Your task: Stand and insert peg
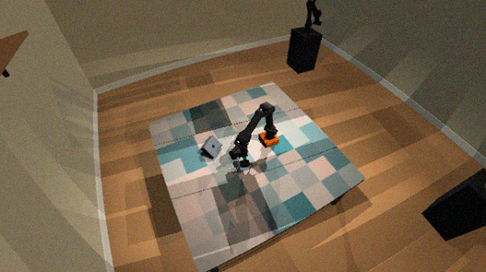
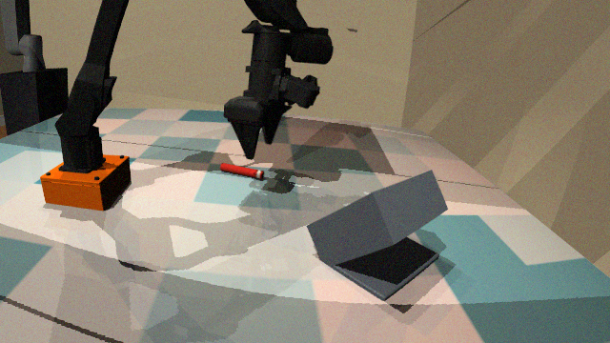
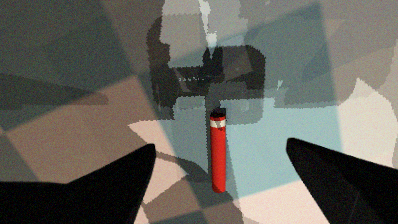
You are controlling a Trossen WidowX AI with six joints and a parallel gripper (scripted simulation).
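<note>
Now: gripper tip 40 mm above the red peg and 10 mm past it. From my gripper tip the other things lie so: flat dark plate (230 mm to the right, 170 mm ahead, 50 mm below); grey sloped panel (210 mm to the right, 160 mm ahead).
</note>
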